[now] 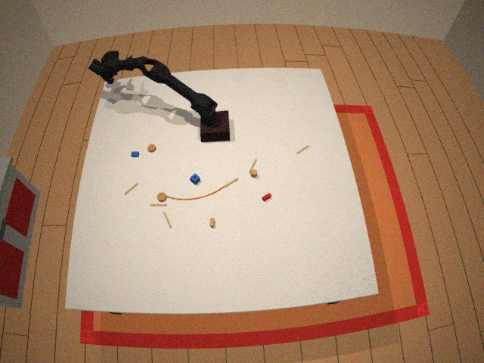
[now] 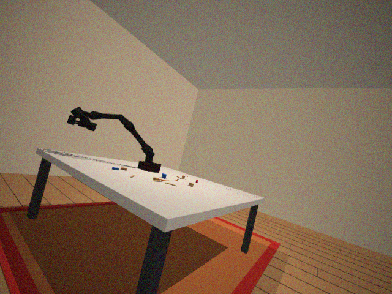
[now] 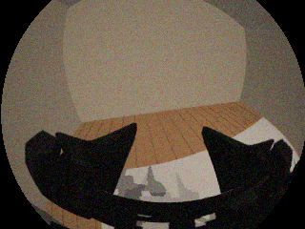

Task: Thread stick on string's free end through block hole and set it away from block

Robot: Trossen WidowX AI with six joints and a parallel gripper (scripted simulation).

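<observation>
The blue cube lies 580 mm ahead of my gripper tip, 460 mm to the left of it and 220 mm below it. Round my gripper tip: flat blue piece 470 mm ahead, 150 mm to the left, 230 mm below; then thin stick 590 mm ahead, 600 mm to the left, 230 mm below; then wooden block 770 mm ahead, 560 mm to the left, 220 mm below.
</observation>
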